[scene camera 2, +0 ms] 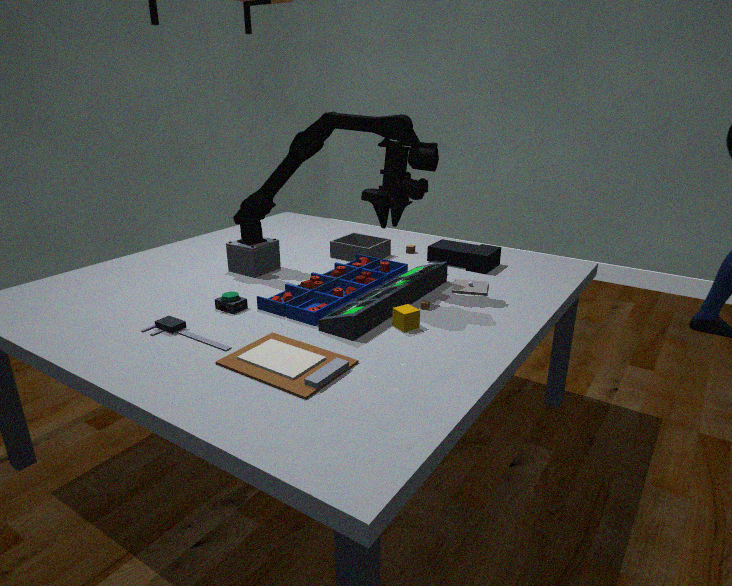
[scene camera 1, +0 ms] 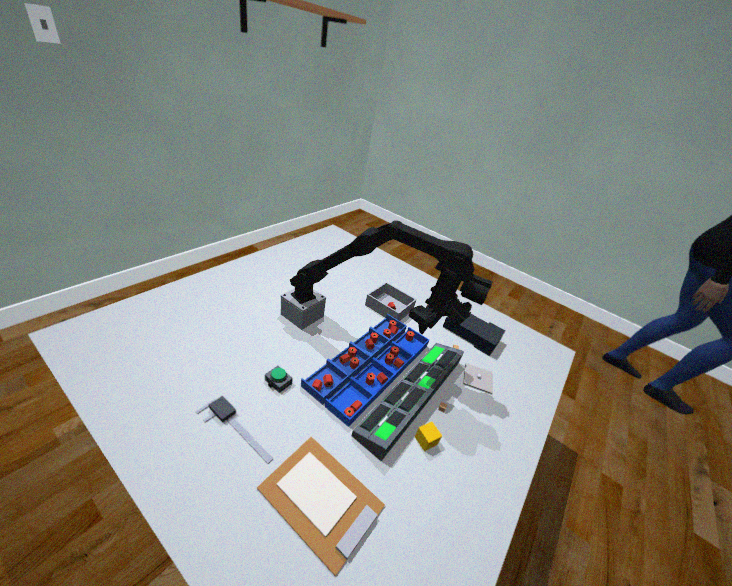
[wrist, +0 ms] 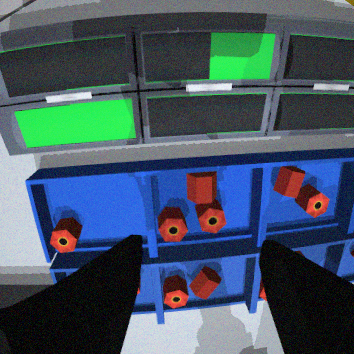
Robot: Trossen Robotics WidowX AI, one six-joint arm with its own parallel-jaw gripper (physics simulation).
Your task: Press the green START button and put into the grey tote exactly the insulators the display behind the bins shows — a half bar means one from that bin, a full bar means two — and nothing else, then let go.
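Observation:
My gripper [scene camera 1: 421, 322] [scene camera 2: 389, 224] [wrist: 201, 248] is half open and empty, high above the far end of the blue bins [scene camera 1: 313, 392] [scene camera 2: 286, 310] [wrist: 100, 172]. In the wrist view, the display-side row's end bin holds one red insulator [wrist: 66, 235]; its neighbours hold three and two. The fingers hide part of the other row. The display [scene camera 1: 381, 450] [scene camera 2: 338, 328] [wrist: 137, 60] shows a full green bar [wrist: 75, 122], a half bar [wrist: 242, 65] and, near its other end, another green bar [scene camera 1: 385, 430]. The grey tote [scene camera 1: 379, 309] [scene camera 2: 354, 249] holds a red insulator [scene camera 1: 391, 305]. The START button [scene camera 1: 278, 373] [scene camera 2: 230, 296] is green.
A black block [scene camera 1: 482, 334] [scene camera 2: 463, 255] and a pale square plate [scene camera 1: 478, 378] lie beyond the display. A yellow cube [scene camera 1: 428, 435] [scene camera 2: 405, 317] and small brown cube [scene camera 1: 442, 406] are beside it. A clipboard [scene camera 1: 277, 485] and caliper [scene camera 1: 251, 439] lie nearer the camera.

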